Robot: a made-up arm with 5 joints.
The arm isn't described. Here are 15 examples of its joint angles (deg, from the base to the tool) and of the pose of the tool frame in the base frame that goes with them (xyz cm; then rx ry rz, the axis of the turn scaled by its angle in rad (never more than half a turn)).
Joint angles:
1: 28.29 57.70 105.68 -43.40 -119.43
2: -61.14 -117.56 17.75 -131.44 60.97
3: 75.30 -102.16 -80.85 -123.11 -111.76
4: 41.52 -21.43 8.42 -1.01 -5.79
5: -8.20 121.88 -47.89 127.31 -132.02
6: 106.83 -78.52 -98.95 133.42 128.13
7: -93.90 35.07 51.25 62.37 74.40
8: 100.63 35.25 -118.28 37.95 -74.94
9: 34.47 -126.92 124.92 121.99 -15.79
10: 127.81 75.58 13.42 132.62 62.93
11: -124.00 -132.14 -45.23 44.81 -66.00
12: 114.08 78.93 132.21 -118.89 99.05
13: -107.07 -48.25 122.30 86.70 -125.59
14: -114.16 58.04 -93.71 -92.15 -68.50
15: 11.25 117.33 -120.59 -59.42 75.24
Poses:
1: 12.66 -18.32 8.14 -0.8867 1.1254 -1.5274
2: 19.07 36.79 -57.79 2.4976 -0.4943 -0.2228
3: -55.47 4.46 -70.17 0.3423 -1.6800 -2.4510
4: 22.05 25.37 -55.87 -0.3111 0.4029 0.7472
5: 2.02 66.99 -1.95 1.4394 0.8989 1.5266
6: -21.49 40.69 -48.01 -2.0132 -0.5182 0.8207
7: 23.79 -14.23 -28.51 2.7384 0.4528 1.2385
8: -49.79 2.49 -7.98 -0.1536 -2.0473 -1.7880
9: 1.87 -5.90 -24.79 -1.1883 -0.4504 0.7901
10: -38.56 -15.18 -10.60 0.8318 -0.2812 -0.7685
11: 48.32 10.63 -13.31 -1.8210 -0.6858 -0.0402
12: -22.47 15.46 23.52 -0.1643 -1.3128 2.6853
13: -33.41 9.72 -34.73 -0.2378 -1.2071 2.5377
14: 38.04 -32.59 20.04 -1.0925 -0.1744 -0.1490
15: -4.03 9.55 15.47 -1.5578 0.7630 -1.0808
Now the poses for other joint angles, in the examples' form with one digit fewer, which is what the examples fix.
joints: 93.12 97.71 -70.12 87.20 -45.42
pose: -40.9 15.6 -13.2 1.021 1.437 1.732
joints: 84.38 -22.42 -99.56 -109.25 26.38
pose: -5.6 47.1 -21.5 2.679 -0.164 1.380
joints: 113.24 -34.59 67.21 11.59 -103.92
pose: 22.9 13.7 -46.1 -2.055 0.186 0.189
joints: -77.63 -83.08 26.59 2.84 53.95
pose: 10.3 -4.6 -48.4 0.140 0.531 -0.904
